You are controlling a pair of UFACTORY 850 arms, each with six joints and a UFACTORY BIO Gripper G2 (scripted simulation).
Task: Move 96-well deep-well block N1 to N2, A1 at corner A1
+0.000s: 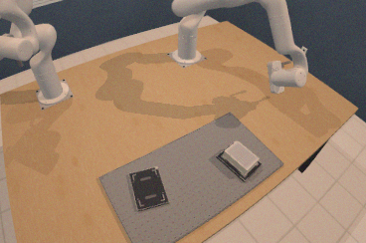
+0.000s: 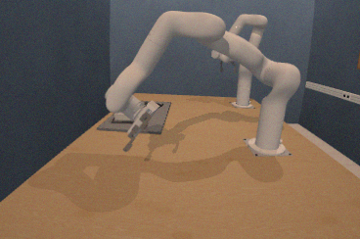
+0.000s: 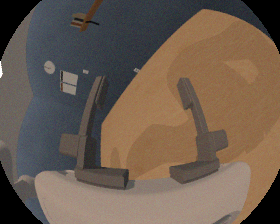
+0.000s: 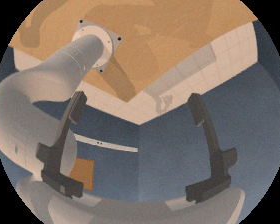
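Observation:
The pale deep-well block is 52 cm to the right of my left hand, 27 cm ahead of it and 10 cm below it.

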